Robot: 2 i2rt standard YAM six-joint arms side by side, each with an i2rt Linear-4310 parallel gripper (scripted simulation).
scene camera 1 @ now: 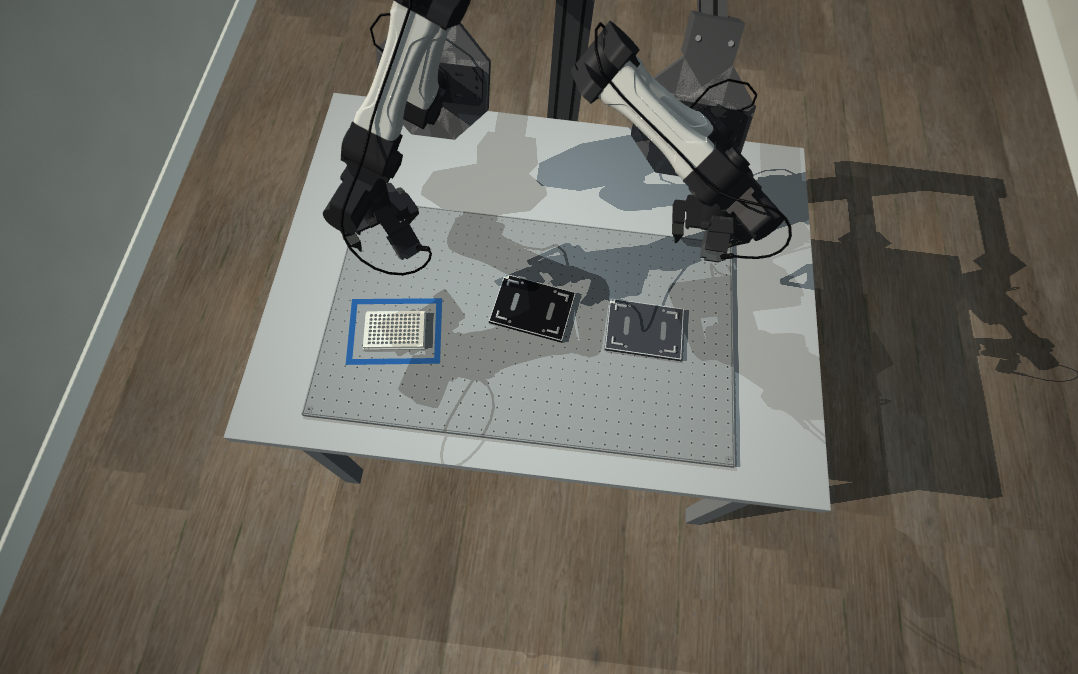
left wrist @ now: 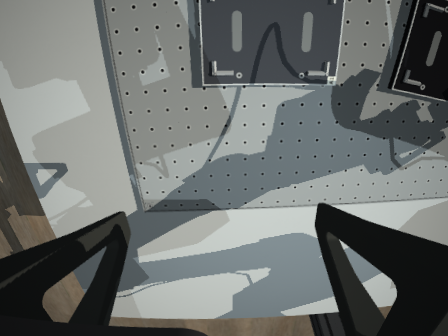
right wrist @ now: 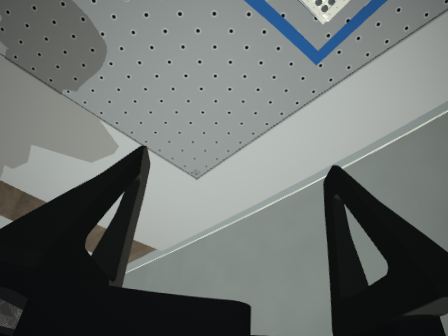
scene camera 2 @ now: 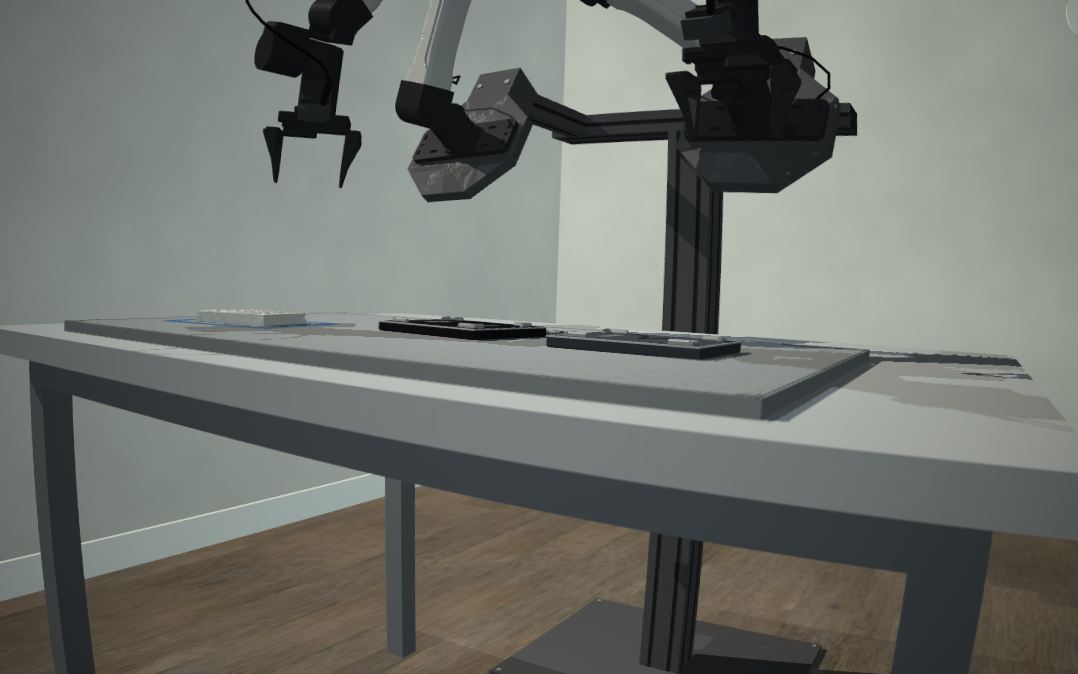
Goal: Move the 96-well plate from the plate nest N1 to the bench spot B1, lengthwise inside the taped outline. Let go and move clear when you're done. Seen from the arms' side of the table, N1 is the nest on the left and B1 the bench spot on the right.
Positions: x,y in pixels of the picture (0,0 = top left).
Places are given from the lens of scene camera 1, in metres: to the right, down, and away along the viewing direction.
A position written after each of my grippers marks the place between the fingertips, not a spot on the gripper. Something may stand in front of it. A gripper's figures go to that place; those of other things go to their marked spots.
my left gripper [scene camera 1: 700,242]: 0.31, -0.18, 1.17
my right gripper [scene camera 1: 381,237]: -0.30, -0.19, 1.19
white 96-well plate [scene camera 1: 384,330]: -0.33, -0.01, 1.31
